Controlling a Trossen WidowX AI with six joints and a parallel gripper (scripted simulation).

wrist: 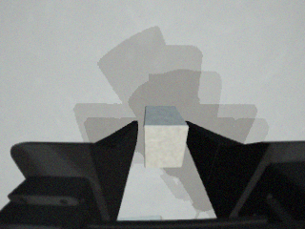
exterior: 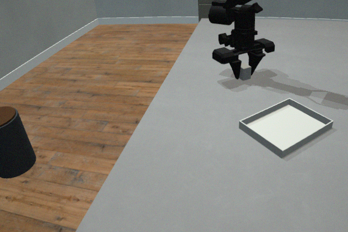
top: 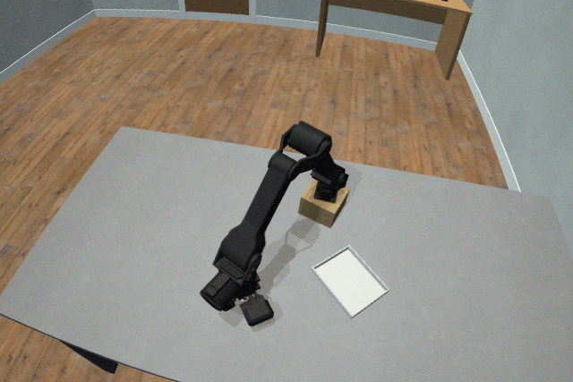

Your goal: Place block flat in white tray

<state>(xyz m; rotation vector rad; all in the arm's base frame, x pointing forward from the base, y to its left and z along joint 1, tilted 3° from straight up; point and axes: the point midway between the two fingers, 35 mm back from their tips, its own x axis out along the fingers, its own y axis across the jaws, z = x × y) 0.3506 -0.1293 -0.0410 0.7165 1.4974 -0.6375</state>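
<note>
My hand is 20 mm above the grey block. The rest, counted from my hand: white tray: 240 mm to the left, 120 mm behind, 30 mm below.
</note>
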